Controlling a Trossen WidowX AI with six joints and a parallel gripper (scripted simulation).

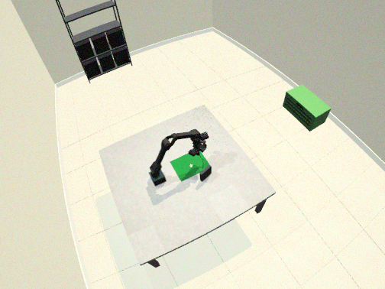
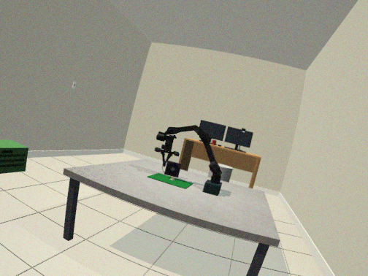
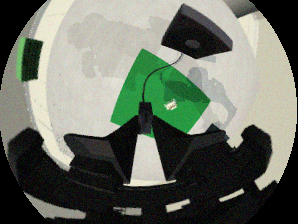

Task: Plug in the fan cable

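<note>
Right now my gripper tip is 9 cm past the white header and 12 cm above it. Also, from my gripper tip: black fan (6 cm behind, 17 cm to the right, 6 cm below); green circuit board (8 cm behind, 2 cm to the left, 14 cm below); black plug (1 cm to the left, 1 cm below).
</note>
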